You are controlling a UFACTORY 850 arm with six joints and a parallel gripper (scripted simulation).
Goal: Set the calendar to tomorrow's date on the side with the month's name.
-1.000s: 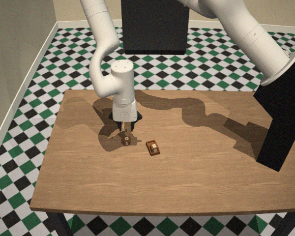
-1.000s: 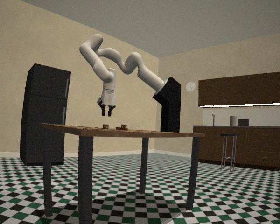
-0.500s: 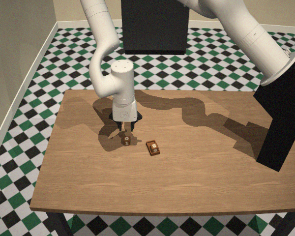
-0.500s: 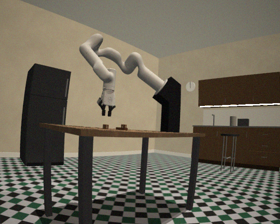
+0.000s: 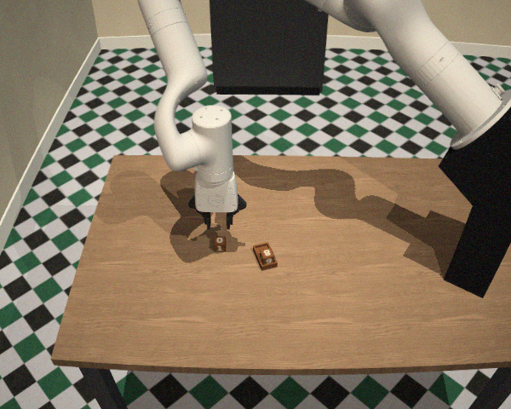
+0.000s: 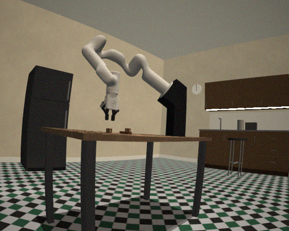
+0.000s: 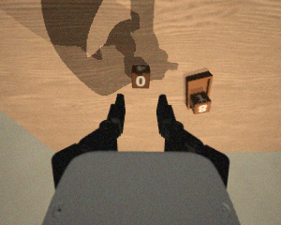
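Right now my hand is 90 mm above the brown calendar cube.
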